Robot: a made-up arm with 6 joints.
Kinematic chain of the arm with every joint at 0, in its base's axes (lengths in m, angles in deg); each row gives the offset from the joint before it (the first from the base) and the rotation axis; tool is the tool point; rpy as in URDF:
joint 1: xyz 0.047 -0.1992 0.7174 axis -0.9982 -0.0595 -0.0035
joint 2: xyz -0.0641 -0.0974 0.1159 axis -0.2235 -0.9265 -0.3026
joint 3: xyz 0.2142 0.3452 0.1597 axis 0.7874 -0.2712 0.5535
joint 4: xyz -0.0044 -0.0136 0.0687 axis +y
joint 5: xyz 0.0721 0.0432 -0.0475 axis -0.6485 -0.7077 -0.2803
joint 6: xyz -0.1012 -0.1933 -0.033 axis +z
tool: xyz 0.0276 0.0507 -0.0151 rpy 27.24 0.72 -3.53
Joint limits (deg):
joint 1: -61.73..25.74
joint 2: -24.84..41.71
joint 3: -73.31..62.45
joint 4: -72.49..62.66
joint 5: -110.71..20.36
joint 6: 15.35..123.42
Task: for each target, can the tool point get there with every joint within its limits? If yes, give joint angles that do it. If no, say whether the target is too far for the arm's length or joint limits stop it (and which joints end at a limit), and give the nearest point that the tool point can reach.
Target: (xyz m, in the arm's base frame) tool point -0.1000 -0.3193 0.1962
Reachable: no: joint limits stop it (at a limit: joint 1, joint 2, joint 3, joint 5, joint 6) | nearest point 0.1387 -0.0179 0.6825 | short by 0.620 m
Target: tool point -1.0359 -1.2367 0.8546
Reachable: no: too far | nearest point -0.0548 -0.4599 1.0329 | short by 1.264 m
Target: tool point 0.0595 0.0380 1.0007
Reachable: yes | joints 12.70 9.74 -20.28 32.39 -34.83 50.50
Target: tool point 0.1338 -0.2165 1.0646
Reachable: yes | joints -35.12 -11.31 -46.06 10.47 -66.29 25.58
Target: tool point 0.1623 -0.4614 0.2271
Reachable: no: joint limits stop it (at a limit: joint 1, joint 4, joint 5, joint 6) | nearest point 0.1915 -0.3365 0.8229 | short by 0.609 m
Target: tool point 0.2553 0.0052 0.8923
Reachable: yes | joints 12.94 -10.52 -3.99 -51.39 -86.15 30.76
